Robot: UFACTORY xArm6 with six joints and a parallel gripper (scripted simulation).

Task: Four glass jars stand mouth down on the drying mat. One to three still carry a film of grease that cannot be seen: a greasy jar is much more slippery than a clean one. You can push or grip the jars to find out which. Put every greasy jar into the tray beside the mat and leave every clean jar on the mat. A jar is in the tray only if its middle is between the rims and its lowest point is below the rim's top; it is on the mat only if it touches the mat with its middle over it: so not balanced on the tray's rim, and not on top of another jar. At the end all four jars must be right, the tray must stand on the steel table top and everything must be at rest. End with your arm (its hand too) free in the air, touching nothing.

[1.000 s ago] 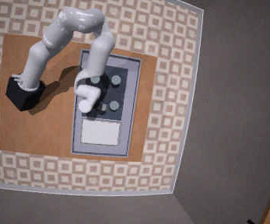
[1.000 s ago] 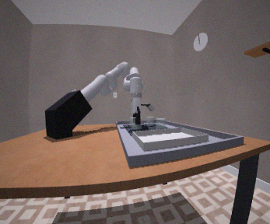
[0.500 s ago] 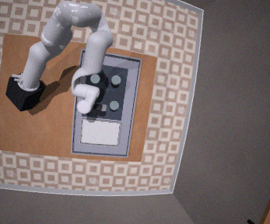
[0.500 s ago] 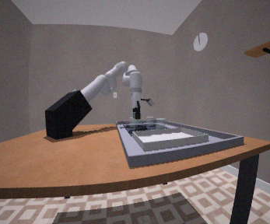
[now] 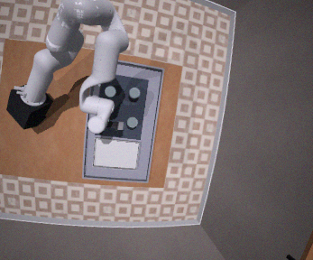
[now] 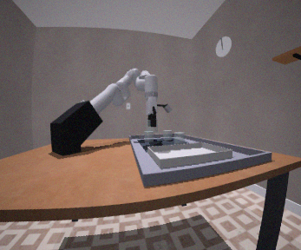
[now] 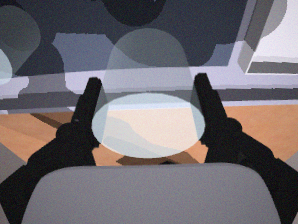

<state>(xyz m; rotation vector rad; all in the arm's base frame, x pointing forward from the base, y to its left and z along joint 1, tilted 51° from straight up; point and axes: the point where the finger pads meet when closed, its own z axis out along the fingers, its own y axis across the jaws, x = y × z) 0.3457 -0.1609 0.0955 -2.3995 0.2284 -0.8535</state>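
Now: hand 230 mm to the left of the white tray, 120 mm above it and 100 mm short of it. Round my hand: dark drying mat (130 mm below, 90 mm to the left, 90 mm ahead); steel table top (130 mm below, 110 mm ahead, 20 mm to the right).
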